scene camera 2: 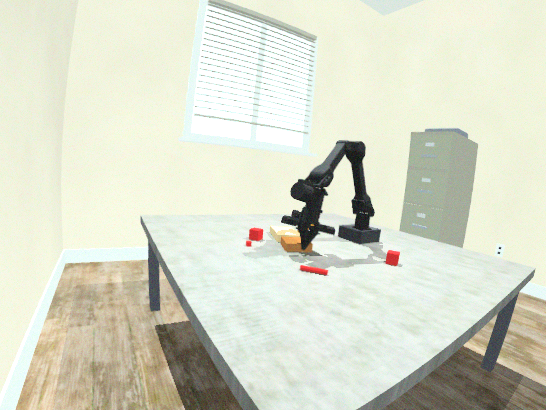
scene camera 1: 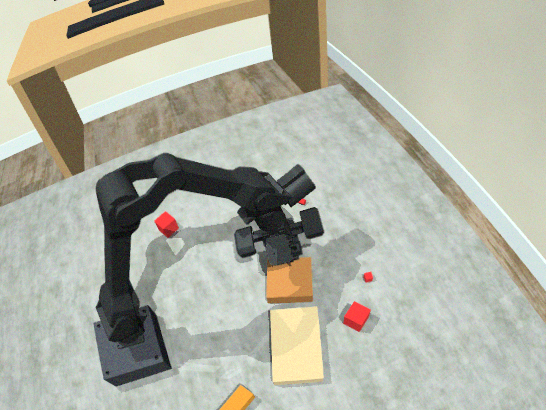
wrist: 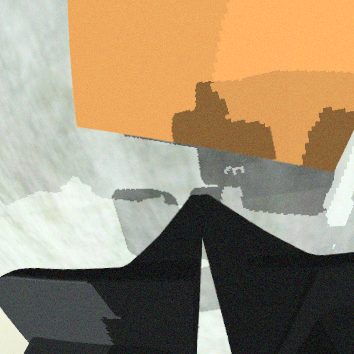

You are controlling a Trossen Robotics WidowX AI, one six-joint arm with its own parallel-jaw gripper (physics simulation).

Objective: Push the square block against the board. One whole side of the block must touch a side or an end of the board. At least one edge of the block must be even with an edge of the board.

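Pixels of known places: gripper, between the fingertips: (scene camera 2: 303,249) (wrist: 198,202); arm's base, origin of its link: (scene camera 2: 361,228) (scene camera 1: 128,332).
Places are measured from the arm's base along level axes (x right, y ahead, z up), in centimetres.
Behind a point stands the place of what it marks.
The orange square block (scene camera 1: 290,284) {x -0.7, y 36.5, z -2.7 cm} (scene camera 2: 291,244) {x -6.1, y 41.4, z -3.0 cm} (wrist: 140,60) {x -4.0, y 39.8, z -2.7 cm} lies flat on the table. The cream board (scene camera 1: 296,347) {x 13.4, y 32.5, z -2.7 cm} (scene camera 2: 280,232) {x 9.3, y 36.9, z -2.7 cm} lies beyond the block's side away from my gripper. In scene camera 1 a narrow strip of table shows between them, and their facing sides look nearly parallel. Their left and right sides look roughly in line, with the block slightly left; exact evenness is unclear. My gripper (scene camera 1: 286,262) (scene camera 2: 305,248) {x -10.4, y 39.3, z -3.8 cm} (wrist: 198,202) {x -10.4, y 39.3, z -3.8 cm} is shut and empty, tips down low beside the block's side opposite the board. In the wrist view the tips appear just short of that side; contact is unclear.
A red cube (scene camera 1: 356,316) {x 12.2, y 46.0, z -1.6 cm} (scene camera 2: 256,234) {x 9.4, y 47.5, z -3.2 cm} and a tiny red cube (scene camera 1: 368,276) {x 3.6, y 53.2, z -4.0 cm} (scene camera 2: 248,243) {x 2.6, y 53.8, z -4.5 cm} lie right of block and board in scene camera 1. Another red cube (scene camera 1: 166,224) {x -26.9, y 13.5, z -1.6 cm} (scene camera 2: 392,258) {x -29.8, y 14.9, z -3.3 cm} is left. A red stick (scene camera 2: 314,270) {x -26.2, y 46.1, z -4.8 cm} lies behind the gripper. An orange piece (scene camera 1: 238,398) {x 19.8, y 18.4, z -2.5 cm} is near the board.
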